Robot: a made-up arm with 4 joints. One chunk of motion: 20 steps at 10 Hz.
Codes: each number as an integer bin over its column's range. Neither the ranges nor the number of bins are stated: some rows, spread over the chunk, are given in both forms.
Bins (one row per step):
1: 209 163 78 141
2: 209 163 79 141
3: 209 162 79 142
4: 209 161 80 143
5: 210 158 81 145
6: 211 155 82 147
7: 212 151 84 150
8: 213 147 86 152
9: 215 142 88 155
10: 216 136 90 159
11: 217 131 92 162
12: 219 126 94 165
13: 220 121 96 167
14: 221 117 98 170
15: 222 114 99 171
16: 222 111 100 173
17: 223 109 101 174
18: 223 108 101 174
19: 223 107 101 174
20: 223 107 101 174
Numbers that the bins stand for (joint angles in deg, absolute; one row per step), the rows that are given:
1: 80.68 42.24 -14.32 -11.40
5: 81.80 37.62 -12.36 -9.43
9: 87.42 22.85 -7.78 -4.51
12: 91.91 8.07 -3.86 0.41
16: 95.28 -5.78 0.07 4.35
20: 96.41 -9.48 0.72 4.84
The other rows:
2: 80.68 42.24 -13.66 -11.40
3: 80.68 41.32 -13.66 -10.91
4: 80.68 40.39 -13.01 -10.42
6: 82.93 34.85 -11.70 -8.45
7: 84.05 31.16 -10.39 -6.97
8: 85.17 27.46 -9.09 -5.99
10: 88.54 17.30 -6.47 -2.54
11: 89.67 12.69 -5.16 -1.07
13: 93.04 3.45 -2.55 1.39
14: 94.16 -0.24 -1.24 2.87
15: 95.28 -3.01 -0.59 3.36
17: 96.41 -7.63 0.72 4.84
18: 96.41 -8.55 0.72 4.84
19: 96.41 -9.48 0.72 4.84

